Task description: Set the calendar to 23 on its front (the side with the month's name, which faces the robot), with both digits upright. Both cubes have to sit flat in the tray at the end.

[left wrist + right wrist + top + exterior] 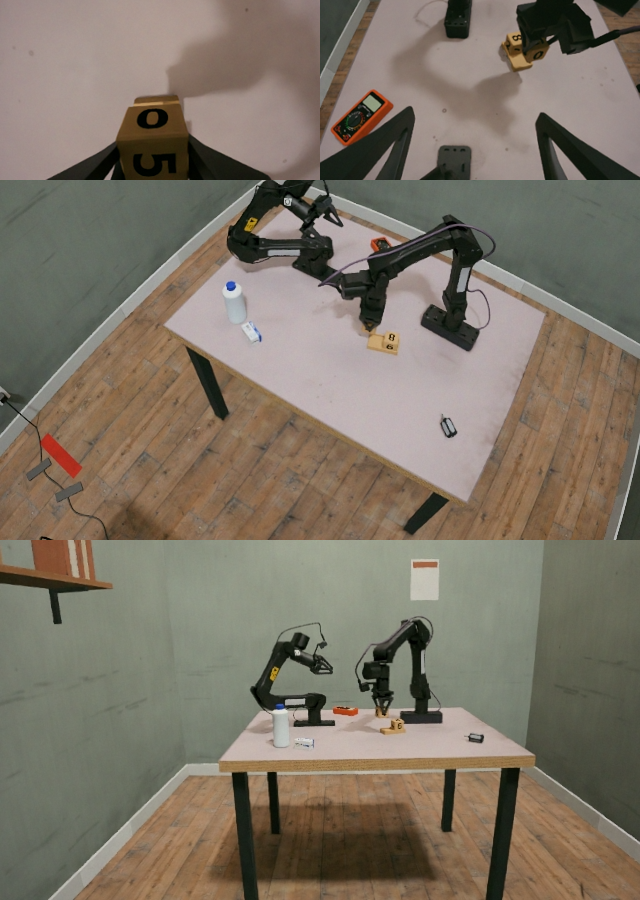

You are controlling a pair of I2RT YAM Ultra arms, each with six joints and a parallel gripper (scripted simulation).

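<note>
Right now my left hand is 90 mm above the wooden tray, 50 mm to the right of it and 20 mm past it. Also, from my left hand: number cube: 70 mm to the left, 70 mm below, 20 mm behind; white bottle: 430 mm to the right, 140 mm ahead, 20 mm below; black object: 360 mm to the left, 150 mm ahead, 90 mm below.
</note>
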